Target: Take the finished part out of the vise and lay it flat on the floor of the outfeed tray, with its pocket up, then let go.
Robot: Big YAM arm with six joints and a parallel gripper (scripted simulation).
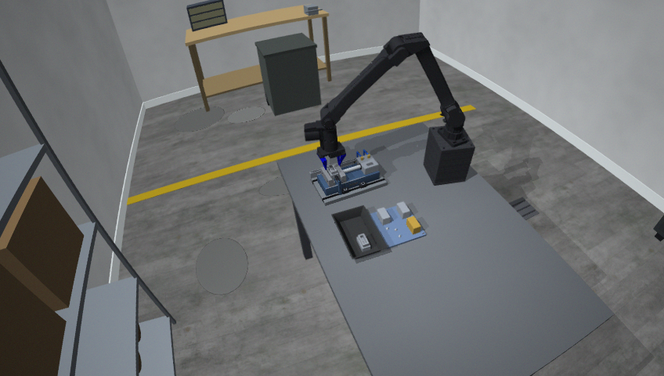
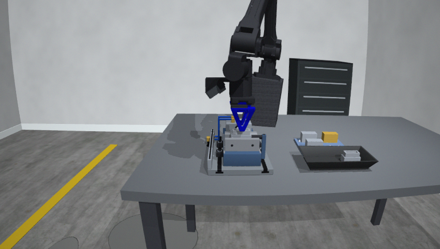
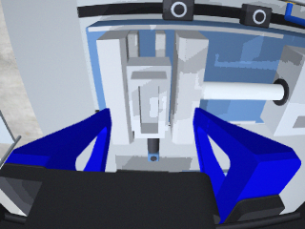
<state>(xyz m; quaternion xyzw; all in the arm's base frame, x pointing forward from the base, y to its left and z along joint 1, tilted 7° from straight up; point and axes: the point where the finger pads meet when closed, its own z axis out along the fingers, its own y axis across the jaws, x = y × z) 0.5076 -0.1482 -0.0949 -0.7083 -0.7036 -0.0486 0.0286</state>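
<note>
Right now the blue vise is 7 cm behind my hand and 9 cm below it. From my hand the other things lie so: yellow block 18 cm behind, 37 cm to the left, 10 cm below; then blue plate 14 cm behind, 32 cm to the left, 12 cm below.
</note>
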